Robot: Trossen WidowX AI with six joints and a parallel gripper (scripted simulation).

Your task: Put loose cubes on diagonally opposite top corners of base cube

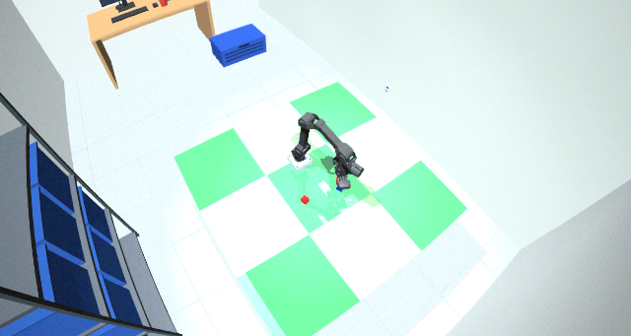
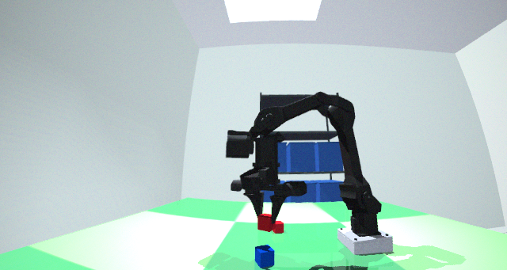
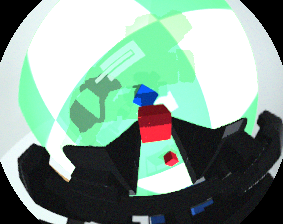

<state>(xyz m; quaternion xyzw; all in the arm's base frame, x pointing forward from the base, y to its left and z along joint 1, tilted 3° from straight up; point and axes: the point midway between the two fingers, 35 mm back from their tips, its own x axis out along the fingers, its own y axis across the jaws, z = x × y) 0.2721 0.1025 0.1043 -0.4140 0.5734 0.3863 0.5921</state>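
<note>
Right now the blue base cube is 2 cm to the left of my gripper tip and 7 cm below it. Round my gripper tip: red cube: right at my gripper tip.
</note>
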